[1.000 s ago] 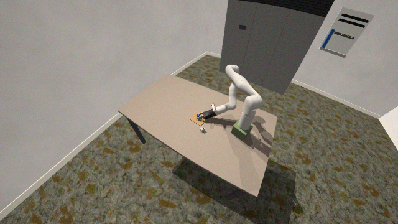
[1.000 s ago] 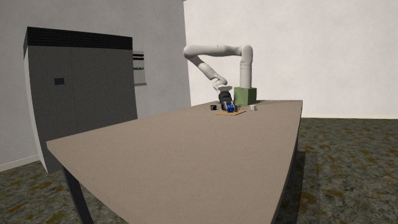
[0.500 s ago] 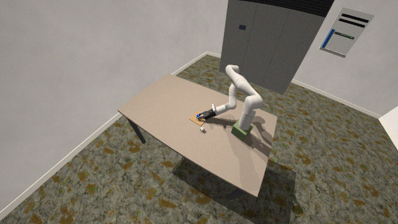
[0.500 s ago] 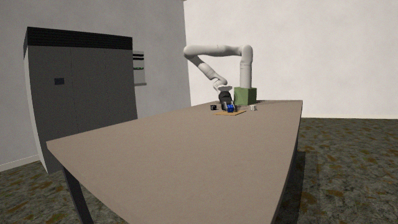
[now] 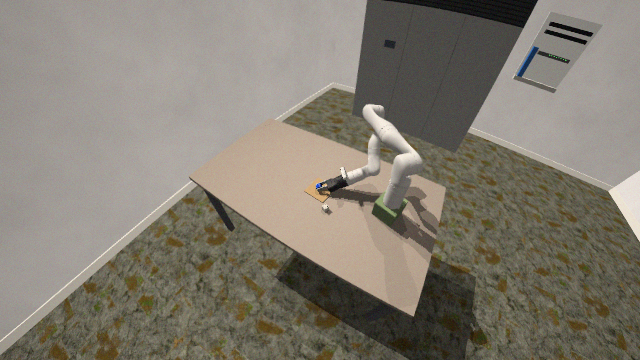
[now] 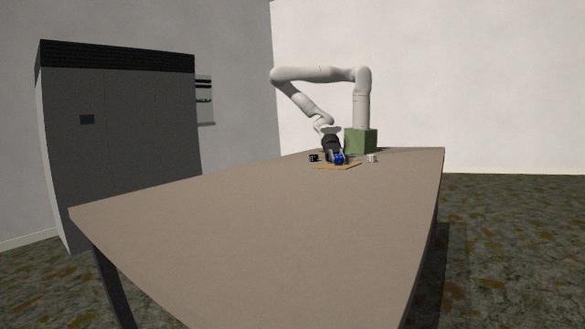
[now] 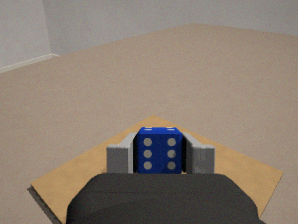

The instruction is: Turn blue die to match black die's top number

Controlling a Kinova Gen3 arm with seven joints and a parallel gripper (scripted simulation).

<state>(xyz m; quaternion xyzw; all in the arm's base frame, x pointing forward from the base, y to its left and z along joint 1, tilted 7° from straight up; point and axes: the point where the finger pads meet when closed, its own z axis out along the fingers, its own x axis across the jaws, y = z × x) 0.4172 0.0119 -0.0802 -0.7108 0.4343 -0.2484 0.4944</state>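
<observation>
My hand is right at the blue die. The rest, counted from my hand: white die: 11 cm to the left, 9 cm behind, 1 cm below; then black die: 16 cm to the right, 13 cm behind, 1 cm below; then tan mat: 3 cm below.
</observation>
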